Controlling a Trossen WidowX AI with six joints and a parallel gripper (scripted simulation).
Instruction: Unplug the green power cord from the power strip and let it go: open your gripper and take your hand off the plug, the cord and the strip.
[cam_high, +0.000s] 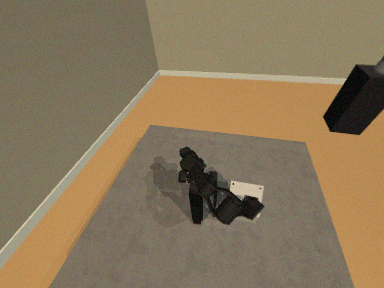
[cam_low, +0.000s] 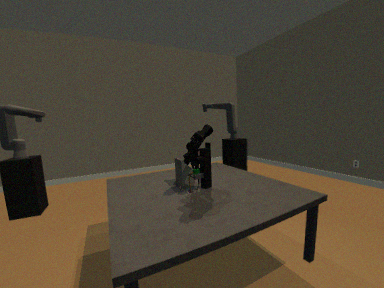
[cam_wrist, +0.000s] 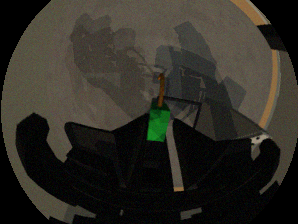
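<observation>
My gripper tip is 10 mm past the green plug, 30 mm to the right of it and 10 mm above it.
</observation>
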